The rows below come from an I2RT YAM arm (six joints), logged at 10 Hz.
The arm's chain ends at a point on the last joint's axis. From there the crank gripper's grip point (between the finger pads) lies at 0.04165 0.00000 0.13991 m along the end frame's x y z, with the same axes.
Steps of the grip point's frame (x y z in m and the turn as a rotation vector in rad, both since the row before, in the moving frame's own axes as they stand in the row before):
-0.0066 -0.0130 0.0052 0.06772 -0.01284 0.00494
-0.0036 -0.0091 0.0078 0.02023 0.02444 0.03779
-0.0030 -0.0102 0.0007 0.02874 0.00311 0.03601
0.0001 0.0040 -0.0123 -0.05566 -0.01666 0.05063
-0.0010 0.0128 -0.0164 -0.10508 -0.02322 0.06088
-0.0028 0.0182 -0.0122 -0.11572 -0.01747 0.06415
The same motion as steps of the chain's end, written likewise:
-0.0048 -0.0037 0.0050 0.06772 -0.01284 0.00494
-0.0070 -0.0079 0.0089 0.02023 0.02444 0.03779
-0.0035 -0.0077 0.0009 0.02874 0.00311 0.03601
0.0027 -0.0058 -0.0127 -0.05566 -0.01666 0.05063
0.0028 -0.0043 -0.0164 -0.10508 -0.02322 0.06088
0.0002 -0.0006 -0.0118 -0.11572 -0.01747 0.06415

